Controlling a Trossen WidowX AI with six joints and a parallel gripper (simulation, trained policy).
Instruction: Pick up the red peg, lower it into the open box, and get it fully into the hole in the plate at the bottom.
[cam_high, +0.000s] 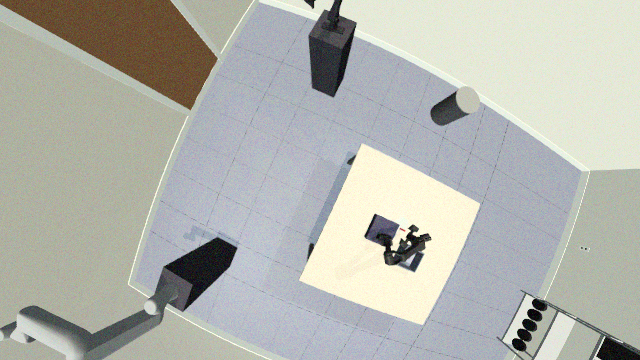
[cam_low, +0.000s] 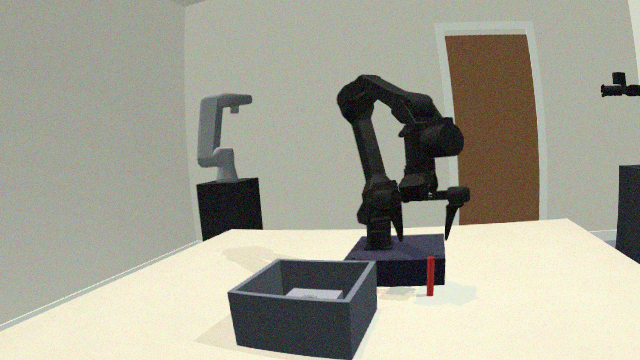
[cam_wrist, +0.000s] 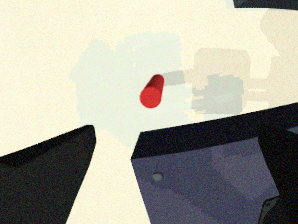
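My gripper tip is now 7 cm above the red peg, 2 cm to the right of it and 1 cm short of it. Also, from my gripper tip: plate 18 cm to the right, 17 cm ahead, 6 cm below; box 18 cm to the right, 17 cm ahead, 8 cm below.
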